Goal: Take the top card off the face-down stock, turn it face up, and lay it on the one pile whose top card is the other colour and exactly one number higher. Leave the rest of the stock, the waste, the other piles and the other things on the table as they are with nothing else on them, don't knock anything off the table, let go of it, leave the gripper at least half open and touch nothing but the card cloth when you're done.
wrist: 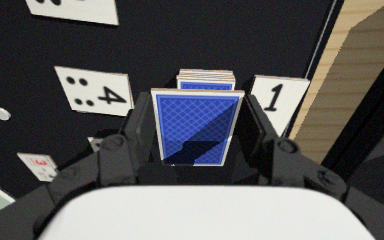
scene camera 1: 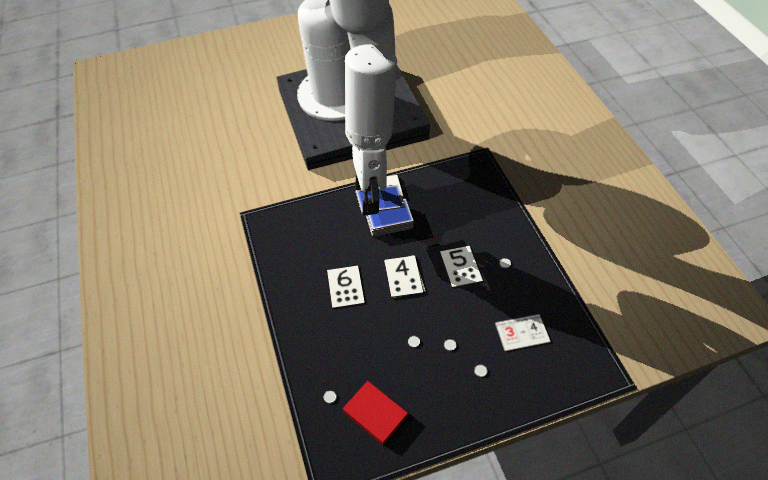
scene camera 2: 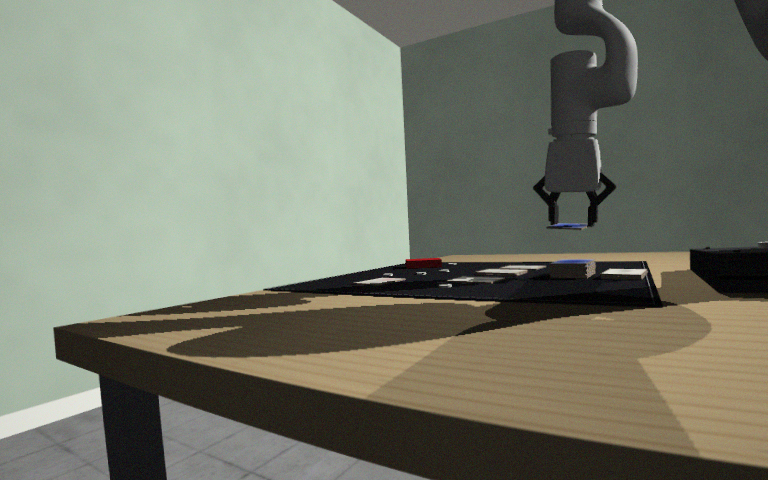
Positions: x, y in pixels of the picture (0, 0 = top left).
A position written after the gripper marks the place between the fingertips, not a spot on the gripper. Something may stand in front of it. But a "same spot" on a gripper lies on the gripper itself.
The gripper shows in the wrist view, in scene camera 1 (366, 201) and in scene camera 2. One and the same spot on the gripper: (wrist: 113, 161) is (scene camera 2: 556, 197). One and the same spot on a black cloth: (wrist: 151, 49) is (scene camera 1: 365, 251).
